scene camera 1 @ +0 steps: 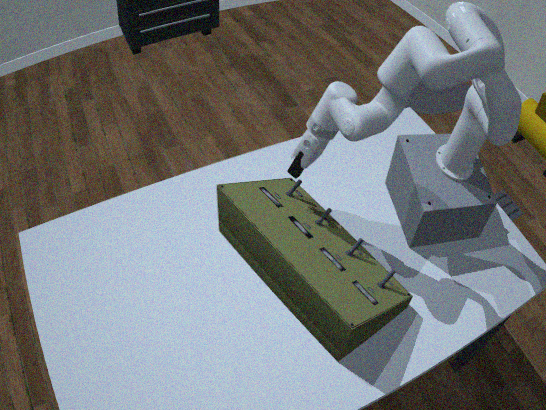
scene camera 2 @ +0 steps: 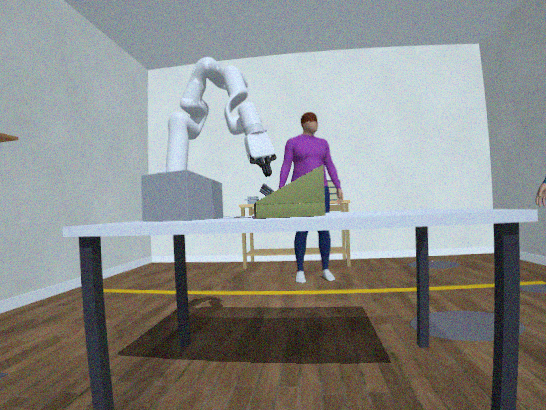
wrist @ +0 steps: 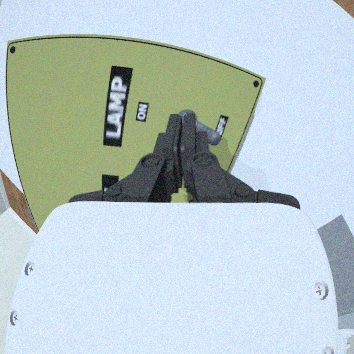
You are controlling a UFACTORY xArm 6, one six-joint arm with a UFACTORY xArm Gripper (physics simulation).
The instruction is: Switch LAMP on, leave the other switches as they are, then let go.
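Frame: origin at the arm's base, x back, y right, z up, level; metres.
Where they show: gripper, between the fingertips: (scene camera 1: 293,174) (scene camera 2: 268,175) (wrist: 184,132); arm's base, origin of its link: (scene camera 1: 454,162) (scene camera 2: 175,178).
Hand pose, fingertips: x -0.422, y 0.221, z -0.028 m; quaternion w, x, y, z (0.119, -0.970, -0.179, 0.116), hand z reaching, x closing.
Observation:
Each offset is from my fingertips to the top centre of the thing. "*": to the spot under its first point.
The olive sloped switch panel (scene camera 1: 280,227) (scene camera 2: 300,200) (wrist: 60,100) stands on the white table. The LAMP label @[dz -0.027, dx -0.076, dy -0.013 m] (wrist: 118,106) and its ON label @[* dz -0.044, dx -0.052, dy -0.012 m] (wrist: 142,112) show in the wrist view. The grey LAMP lever @[dz -0.028, dx +0.006, dy -0.007 m] (scene camera 1: 294,188) (wrist: 202,128) is at the OFF side, its foot beside the partly covered OFF label @[* dz -0.083, dx +0.025, dy -0.001 m] (wrist: 223,122). In scene camera 1 it leans much like the other levers. My gripper (scene camera 1: 295,175) (scene camera 2: 268,174) (wrist: 184,132) is shut and empty. Its fingertips are just above the lever's end and overlap it in the wrist view; I cannot tell whether they touch.
Three more levers (scene camera 1: 324,216) (scene camera 1: 355,247) (scene camera 1: 386,279) stand in a row along the panel, beside their slots. The grey robot base block (scene camera 1: 440,215) (scene camera 2: 167,195) stands on the table (scene camera 1: 125,300) (scene camera 2: 425,218). A person in purple (scene camera 2: 309,150) stands in the background.

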